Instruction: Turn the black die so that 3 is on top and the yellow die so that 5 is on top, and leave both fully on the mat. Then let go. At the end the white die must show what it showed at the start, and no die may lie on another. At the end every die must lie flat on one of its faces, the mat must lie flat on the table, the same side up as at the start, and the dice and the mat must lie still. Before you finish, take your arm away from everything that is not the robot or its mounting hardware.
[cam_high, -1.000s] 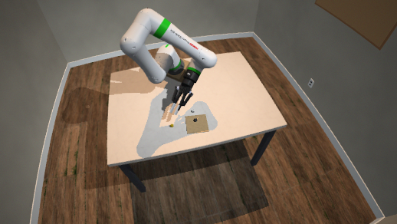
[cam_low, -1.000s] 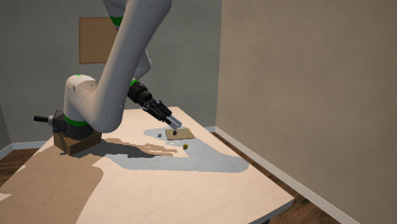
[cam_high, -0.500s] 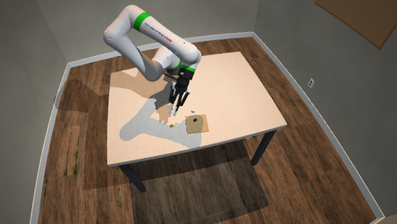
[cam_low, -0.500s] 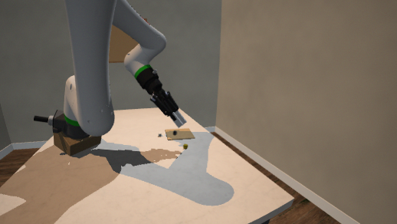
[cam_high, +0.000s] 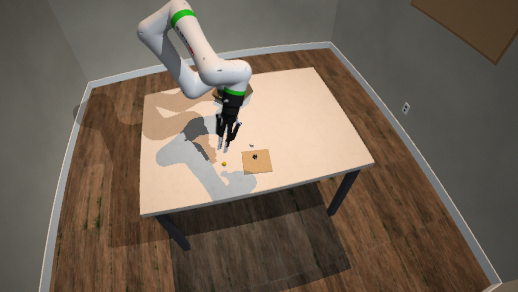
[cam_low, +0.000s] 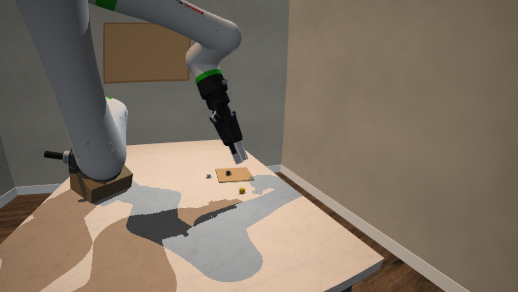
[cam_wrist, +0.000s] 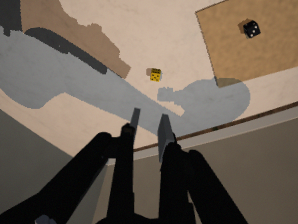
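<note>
The yellow die is 10 mm ahead of my hand, 10 mm to the right of it and 140 mm below it. From my hand the other things lie so: tan mat 50 mm ahead, 140 mm to the left, 140 mm below; then white die 50 mm behind, 160 mm to the left, 140 mm below; then black die 30 mm ahead, 150 mm to the left, 130 mm below.
</note>
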